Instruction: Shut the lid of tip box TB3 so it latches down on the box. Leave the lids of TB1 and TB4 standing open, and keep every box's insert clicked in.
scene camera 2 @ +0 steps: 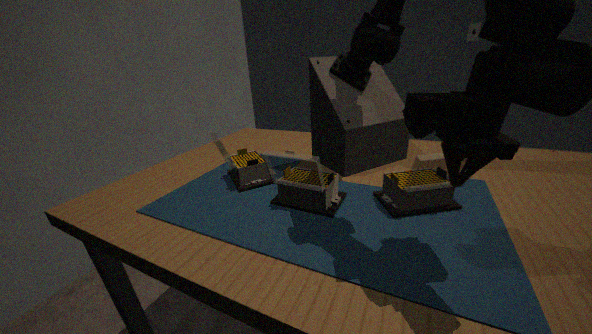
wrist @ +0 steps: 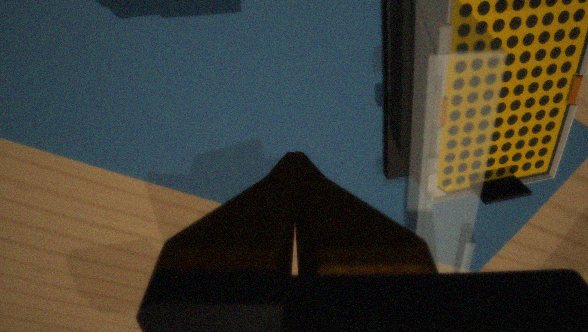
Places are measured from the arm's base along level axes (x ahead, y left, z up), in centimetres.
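Where they show: gripper, fingertip midpoint: [scene camera 2: 455, 185] [wrist: 295, 166]; arm's base at its link origin: [scene camera 2: 349, 73].
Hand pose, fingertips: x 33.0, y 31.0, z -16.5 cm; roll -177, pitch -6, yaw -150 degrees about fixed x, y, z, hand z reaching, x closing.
Observation:
Things, the pixels of their centre, and the offset from my fingertips. Level surfaces: height alone.
- Tip box TB3 at the middle of its body: [wrist: 502, 80] [scene camera 2: 413, 186] dx -11.3, dy -7.3, dz -7.1 cm
- middle box at the middle of its body: [scene camera 2: 310, 185] dx -1.8, dy -29.1, dz -7.1 cm
- left box at the middle of its body: [scene camera 2: 252, 166] dx -5.4, dy -50.6, dz -7.1 cm
- blue mat at its surface level: dz -10.4 cm
- wooden table at its surface level: dz -10.7 cm
Tip box TB3 [scene camera 2: 419, 199] is the right-hand box in the scene view; its yellow perforated insert [scene camera 2: 417, 179] [wrist: 535, 100] looks level in it. Its clear lid [scene camera 2: 429, 161] [wrist: 452, 235] stands open, tilted up at the hinge side and overlapping part of the insert in the wrist view. My gripper [scene camera 2: 455, 184] [wrist: 295, 166] is shut and empty, low beside TB3 at the lid side; whether it touches the lid is unclear. The middle box [scene camera 2: 304, 195] and left box [scene camera 2: 254, 176] have open lids [scene camera 2: 292, 156] [scene camera 2: 221, 147] and yellow inserts; their labels cannot be read.
The boxes stand on a blue mat [scene camera 2: 220, 210] [wrist: 250, 75] on a wooden table [scene camera 2: 100, 200] [wrist: 75, 210]. A grey slanted block [scene camera 2: 375, 145] stands behind them, with a dark arm part [scene camera 2: 357, 65] above it. My dark arm hangs over the right side.

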